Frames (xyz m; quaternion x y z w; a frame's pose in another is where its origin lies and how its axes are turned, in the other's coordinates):
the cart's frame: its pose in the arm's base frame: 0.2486 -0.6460 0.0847 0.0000 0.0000 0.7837 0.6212
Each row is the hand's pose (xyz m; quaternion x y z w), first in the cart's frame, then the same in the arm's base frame.
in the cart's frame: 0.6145 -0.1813 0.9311 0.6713 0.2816 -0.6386 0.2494
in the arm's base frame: 0.2848 -0.0063 1.0158 0.1963 0.7010 -0.2012 0.6554
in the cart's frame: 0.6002 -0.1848 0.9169 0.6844 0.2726 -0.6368 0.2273
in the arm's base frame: 0.2915 -0.0195 1.0016 0.2115 0.7057 -0.2174 0.6403
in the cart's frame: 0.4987 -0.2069 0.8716 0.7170 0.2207 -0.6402 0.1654
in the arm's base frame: 0.3362 -0.1132 0.9563 0.2724 0.6990 -0.2681 0.6044
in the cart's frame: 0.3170 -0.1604 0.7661 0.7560 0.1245 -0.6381 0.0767
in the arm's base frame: 0.3324 -0.3008 0.8508 0.3720 0.6698 -0.3363 0.5477
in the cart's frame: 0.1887 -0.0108 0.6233 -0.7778 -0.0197 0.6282 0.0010
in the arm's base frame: 0.2160 -0.4598 0.7080 0.4677 0.6218 -0.3910 0.4917
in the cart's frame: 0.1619 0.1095 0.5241 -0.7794 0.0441 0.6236 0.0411
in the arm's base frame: 0.1050 -0.5134 0.6088 0.5187 0.5834 -0.4196 0.4632
